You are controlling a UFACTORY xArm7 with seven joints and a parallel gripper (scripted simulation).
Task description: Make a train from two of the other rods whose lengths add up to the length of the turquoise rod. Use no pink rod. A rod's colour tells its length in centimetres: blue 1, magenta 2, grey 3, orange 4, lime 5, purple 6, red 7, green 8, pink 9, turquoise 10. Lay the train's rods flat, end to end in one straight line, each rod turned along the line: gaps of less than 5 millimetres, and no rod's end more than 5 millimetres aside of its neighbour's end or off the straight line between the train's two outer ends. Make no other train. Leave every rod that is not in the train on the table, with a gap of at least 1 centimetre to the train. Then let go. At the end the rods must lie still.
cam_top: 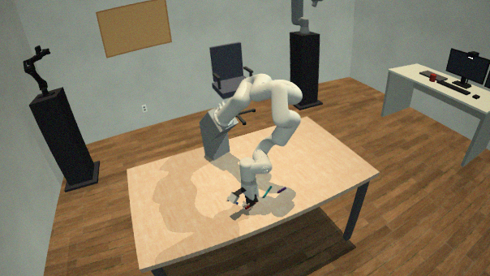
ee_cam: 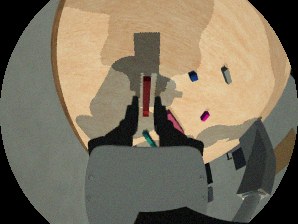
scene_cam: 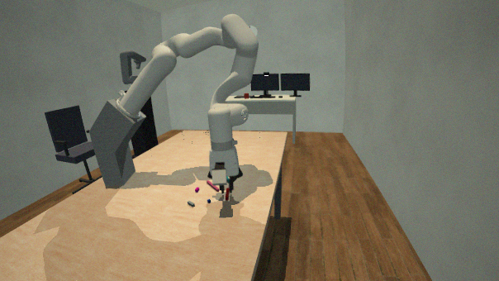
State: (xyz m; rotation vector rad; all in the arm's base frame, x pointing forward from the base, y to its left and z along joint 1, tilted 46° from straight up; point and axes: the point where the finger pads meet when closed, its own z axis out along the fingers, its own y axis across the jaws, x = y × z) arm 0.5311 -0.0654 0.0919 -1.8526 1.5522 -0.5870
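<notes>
Right now my hand is 30 mm above the red rod. Round my hand: pink rod 80 mm behind, 40 mm to the left, 30 mm below; tiny blue rod 60 mm to the right, 50 mm behind, 30 mm below; magenta rod 130 mm behind, 30 mm below.
</notes>
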